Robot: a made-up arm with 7 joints.
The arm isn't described. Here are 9 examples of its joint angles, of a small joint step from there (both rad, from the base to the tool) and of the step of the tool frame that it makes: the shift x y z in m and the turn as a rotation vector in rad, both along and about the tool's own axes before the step.
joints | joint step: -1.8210 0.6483 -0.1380 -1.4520 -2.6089 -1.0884 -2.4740 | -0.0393 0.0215 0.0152 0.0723 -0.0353 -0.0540 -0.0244
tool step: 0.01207 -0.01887 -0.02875 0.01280 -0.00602 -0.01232
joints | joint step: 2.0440 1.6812 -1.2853 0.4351 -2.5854 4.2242 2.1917 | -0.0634 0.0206 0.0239 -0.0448 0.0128 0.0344 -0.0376
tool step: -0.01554 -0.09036 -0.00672 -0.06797 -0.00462 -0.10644
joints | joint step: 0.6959 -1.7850 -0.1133 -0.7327 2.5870 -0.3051 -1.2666 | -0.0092 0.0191 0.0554 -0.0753 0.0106 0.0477 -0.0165
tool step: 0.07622 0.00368 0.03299 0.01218 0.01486 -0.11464
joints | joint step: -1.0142 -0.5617 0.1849 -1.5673 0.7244 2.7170 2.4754 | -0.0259 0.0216 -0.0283 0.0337 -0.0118 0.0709 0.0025
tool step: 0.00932 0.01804 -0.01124 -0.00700 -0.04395 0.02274
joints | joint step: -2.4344 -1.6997 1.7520 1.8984 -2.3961 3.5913 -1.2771 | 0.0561 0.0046 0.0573 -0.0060 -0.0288 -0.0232 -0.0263
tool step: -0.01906 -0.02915 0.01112 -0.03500 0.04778 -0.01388
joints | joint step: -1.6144 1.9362 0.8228 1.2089 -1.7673 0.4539 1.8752 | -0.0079 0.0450 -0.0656 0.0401 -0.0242 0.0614 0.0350
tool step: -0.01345 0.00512 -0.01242 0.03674 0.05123 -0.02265
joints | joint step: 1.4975 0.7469 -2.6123 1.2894 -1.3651 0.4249 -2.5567 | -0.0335 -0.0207 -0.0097 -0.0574 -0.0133 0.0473 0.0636
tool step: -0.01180 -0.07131 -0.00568 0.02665 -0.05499 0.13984
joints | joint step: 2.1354 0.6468 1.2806 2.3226 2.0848 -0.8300 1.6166 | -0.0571 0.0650 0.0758 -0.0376 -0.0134 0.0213 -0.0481
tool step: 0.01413 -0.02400 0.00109 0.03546 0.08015 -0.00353
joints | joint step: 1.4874 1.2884 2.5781 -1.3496 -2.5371 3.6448 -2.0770 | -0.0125 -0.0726 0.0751 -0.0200 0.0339 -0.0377 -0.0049
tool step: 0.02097 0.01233 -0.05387 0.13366 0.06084 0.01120
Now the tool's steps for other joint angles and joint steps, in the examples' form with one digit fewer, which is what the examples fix.
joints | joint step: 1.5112 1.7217 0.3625 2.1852 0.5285 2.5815 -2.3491 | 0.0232 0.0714 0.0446 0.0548 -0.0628 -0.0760 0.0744
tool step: -0.0021 0.0229 -0.0144 -0.0111 0.1190 0.0517
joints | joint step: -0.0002 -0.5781 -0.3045 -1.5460 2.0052 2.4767 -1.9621 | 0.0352 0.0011 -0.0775 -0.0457 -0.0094 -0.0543 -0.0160
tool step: 0.0166 -0.0234 -0.0144 0.1061 0.0575 0.0111
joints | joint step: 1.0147 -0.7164 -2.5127 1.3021 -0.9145 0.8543 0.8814 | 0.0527 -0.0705 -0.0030 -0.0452 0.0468 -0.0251 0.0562
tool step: 0.0475 0.0315 -0.1009 0.0498 0.0690 0.1381
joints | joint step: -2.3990 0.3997 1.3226 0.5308 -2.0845 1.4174 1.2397 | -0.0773 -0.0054 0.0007 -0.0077 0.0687 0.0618 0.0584
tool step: -0.0261 -0.0158 0.0092 0.0512 -0.0219 0.0606
